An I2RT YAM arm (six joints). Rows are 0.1 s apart.
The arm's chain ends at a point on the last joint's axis. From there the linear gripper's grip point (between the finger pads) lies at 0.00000 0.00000 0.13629 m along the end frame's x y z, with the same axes.
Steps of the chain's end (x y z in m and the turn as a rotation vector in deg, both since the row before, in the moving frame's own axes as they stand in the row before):
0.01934, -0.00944, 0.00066, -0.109, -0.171, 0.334
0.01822, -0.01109, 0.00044, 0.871, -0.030, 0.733
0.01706, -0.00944, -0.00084, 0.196, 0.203, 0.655
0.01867, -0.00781, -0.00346, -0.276, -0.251, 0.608
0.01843, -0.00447, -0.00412, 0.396, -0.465, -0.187
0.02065, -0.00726, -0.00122, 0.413, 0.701, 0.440
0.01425, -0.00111, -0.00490, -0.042, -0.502, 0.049
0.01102, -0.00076, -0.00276, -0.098, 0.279, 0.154
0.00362, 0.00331, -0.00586, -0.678, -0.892, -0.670
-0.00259, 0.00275, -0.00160, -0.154, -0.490, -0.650
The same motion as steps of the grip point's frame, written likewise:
0.01893, -0.00918, 0.00066, -0.109, -0.171, 0.334
0.01816, -0.01316, 0.00042, 0.871, -0.030, 0.733
0.01755, -0.00990, -0.00084, 0.196, 0.203, 0.655
0.01807, -0.00716, -0.00346, -0.276, -0.251, 0.608
0.01732, -0.00541, -0.00413, 0.396, -0.465, -0.187
0.02232, -0.00824, -0.00123, 0.413, 0.701, 0.440
0.01306, -0.00101, -0.00491, -0.042, -0.502, 0.049
0.01168, -0.00053, -0.00276, -0.098, 0.279, 0.154
0.00151, 0.00494, -0.00589, -0.678, -0.892, -0.670
-0.00375, 0.00312, -0.00161, -0.154, -0.490, -0.650

